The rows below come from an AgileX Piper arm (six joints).
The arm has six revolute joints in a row. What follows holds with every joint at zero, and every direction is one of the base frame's. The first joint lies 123 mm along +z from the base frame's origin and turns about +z. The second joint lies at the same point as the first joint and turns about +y. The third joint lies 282.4 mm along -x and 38.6 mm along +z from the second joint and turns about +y. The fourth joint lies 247.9 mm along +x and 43.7 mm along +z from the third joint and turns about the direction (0.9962, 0, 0.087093). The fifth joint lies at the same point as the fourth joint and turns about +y. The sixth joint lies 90.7 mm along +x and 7.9 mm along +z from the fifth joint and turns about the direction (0.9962, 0, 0.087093). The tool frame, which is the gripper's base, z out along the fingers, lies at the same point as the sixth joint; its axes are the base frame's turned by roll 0, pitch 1.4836 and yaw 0 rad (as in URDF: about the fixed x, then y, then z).
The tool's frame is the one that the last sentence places.
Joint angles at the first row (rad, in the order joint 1, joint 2, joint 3, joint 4, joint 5, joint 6):
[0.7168, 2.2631, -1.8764, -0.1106, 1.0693, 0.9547]
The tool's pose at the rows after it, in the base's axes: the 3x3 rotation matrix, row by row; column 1 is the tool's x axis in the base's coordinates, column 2 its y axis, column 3 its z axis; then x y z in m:
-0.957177, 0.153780, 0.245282; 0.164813, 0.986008, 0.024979; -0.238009, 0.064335, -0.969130; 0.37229, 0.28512, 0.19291
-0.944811, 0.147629, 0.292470; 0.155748, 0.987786, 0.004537; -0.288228, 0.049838, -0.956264; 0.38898, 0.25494, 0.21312
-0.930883, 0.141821, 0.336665; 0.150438, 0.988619, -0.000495; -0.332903, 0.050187, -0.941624; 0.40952, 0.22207, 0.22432
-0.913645, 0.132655, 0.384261; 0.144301, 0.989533, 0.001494; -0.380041, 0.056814, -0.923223; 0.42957, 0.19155, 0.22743
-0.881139, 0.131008, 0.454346; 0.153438, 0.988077, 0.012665; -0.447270, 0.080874, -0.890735; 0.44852, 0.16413, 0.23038
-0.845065, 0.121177, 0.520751; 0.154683, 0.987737, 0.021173; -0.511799, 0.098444, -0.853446; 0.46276, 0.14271, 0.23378
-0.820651, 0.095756, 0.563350; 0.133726, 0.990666, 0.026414; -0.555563, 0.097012, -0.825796; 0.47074, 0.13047, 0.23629
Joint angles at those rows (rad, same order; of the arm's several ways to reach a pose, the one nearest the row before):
[0.6797, 2.2225, -1.8764, -0.1513, 1.1067, 0.8961]
[0.6124, 2.1798, -1.8764, -0.1843, 1.1136, 0.8295]
[0.5303, 2.1593, -1.8797, -0.1940, 1.0873, 0.7466]
[0.4517, 2.1560, -1.8797, -0.1952, 1.0312, 0.6670]
[0.3808, 2.1560, -1.8797, -0.1952, 0.9442, 0.6113]
[0.3268, 2.1560, -1.8797, -0.1952, 0.8612, 0.5642]
[0.2963, 2.1560, -1.8797, -0.1941, 0.8065, 0.5155]

